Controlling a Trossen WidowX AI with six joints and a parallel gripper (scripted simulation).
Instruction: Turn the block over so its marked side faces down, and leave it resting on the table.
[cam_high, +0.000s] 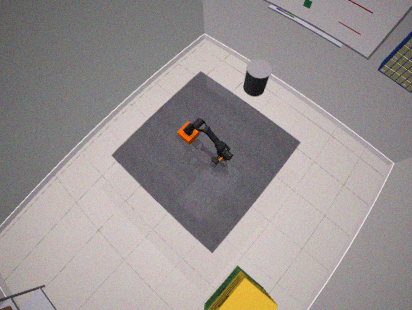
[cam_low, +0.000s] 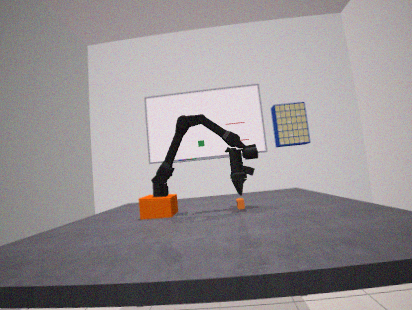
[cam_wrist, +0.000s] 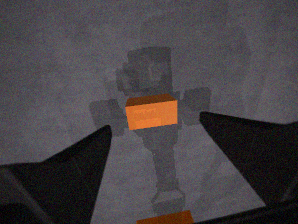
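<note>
Right now the block is 4 cm below my gripper tip and 1 cm behind it.
</note>
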